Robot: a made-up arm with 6 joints.
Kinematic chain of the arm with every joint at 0, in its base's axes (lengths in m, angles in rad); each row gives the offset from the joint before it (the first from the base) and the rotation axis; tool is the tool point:
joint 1: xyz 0 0 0.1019 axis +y
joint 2: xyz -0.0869 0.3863 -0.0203 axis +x
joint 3: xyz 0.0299 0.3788 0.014 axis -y
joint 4: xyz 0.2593 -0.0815 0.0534 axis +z
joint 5: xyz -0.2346 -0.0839 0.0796 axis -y
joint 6: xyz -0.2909 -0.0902 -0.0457 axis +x
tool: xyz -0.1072 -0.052 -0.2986
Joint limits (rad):
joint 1: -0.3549..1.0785
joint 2: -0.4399..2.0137
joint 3: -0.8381..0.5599
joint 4: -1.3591..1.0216
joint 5: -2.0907..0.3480
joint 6: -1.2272..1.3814
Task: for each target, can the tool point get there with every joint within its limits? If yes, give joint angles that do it. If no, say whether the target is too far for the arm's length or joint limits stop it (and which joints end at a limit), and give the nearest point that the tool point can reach.
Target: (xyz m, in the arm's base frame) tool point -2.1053 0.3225 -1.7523
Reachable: no: too far | nearest point -0.5134 0.6343 -0.3374 | short by 2.153 m
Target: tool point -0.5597 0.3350 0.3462
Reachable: yes | joints -0.1636 1.0493 0.1678 0.1235 -0.8488 1.0863
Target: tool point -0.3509 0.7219 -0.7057
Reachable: no: joint limits stop it (at a limit: joint 1, joint 2, joint 3) | nearest point -0.2800 0.7368 -0.5088 | short by 0.210 m
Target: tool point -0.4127 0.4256 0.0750
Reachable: yes | joints 0.6205 1.3316 -0.2673 0.2617 0.1032 -0.5727
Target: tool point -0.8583 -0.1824 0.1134
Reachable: no: joint limits stop it (at a limit: joint 1, joint 2, joint 3) | nearest point -0.6855 -0.1045 0.1682 | short by 0.197 m
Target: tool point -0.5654 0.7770 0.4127
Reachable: yes | joints 0.2192 0.5317 0.3950 -0.7339 -0.5971 -0.8120
